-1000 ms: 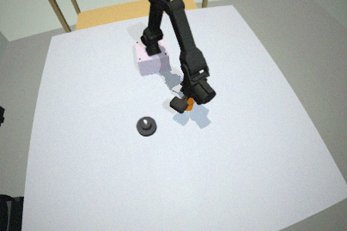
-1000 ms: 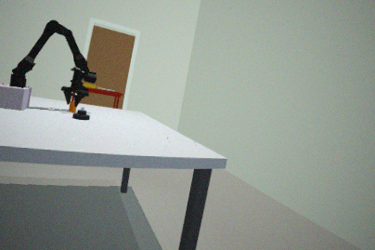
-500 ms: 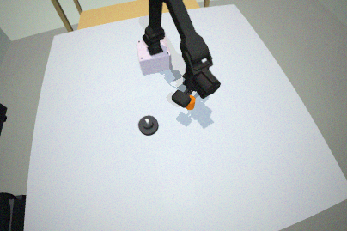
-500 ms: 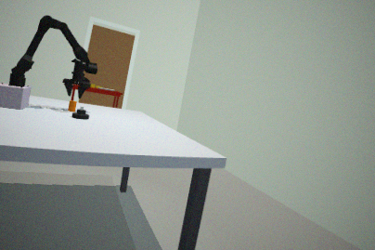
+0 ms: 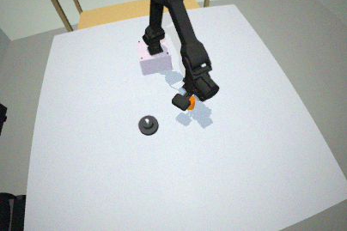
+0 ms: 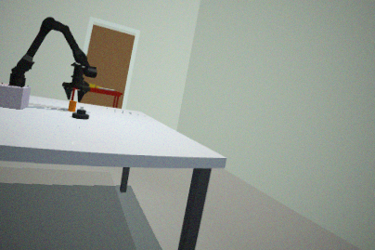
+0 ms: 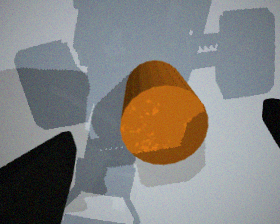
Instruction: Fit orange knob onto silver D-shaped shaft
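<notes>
My gripper tip is now 2 cm above the orange knob. Round my gripper tip: round dark pedestal (20 cm to the right, 3 cm below, 2 cm ahead).
</notes>
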